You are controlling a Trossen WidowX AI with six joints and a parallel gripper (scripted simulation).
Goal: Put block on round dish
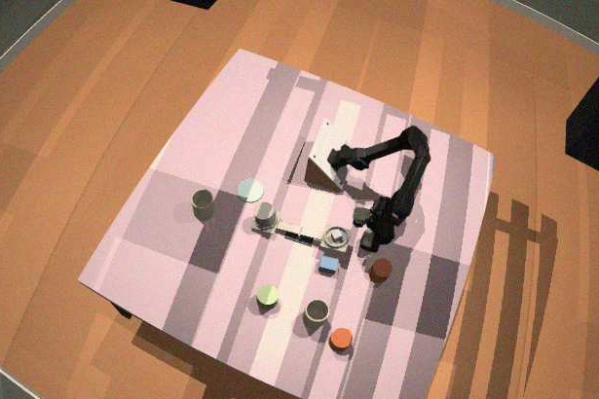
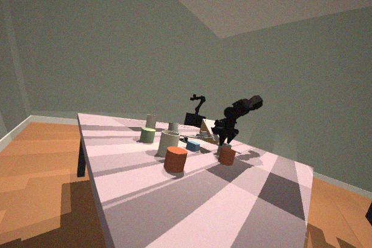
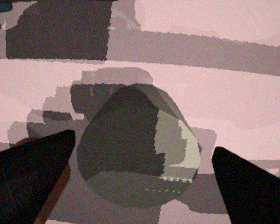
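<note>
Right now the grey block is 11 cm to the right of my gripper tip, 7 cm ahead of it and 3 cm above it. Round my gripper tip: blue block: 15 cm ahead, 10 cm to the right, 4 cm below; then green cylinder: 34 cm ahead, 24 cm to the right, 2 cm below; then pale blue round dish: 47 cm to the right, 5 cm below, 1 cm behind.
</note>
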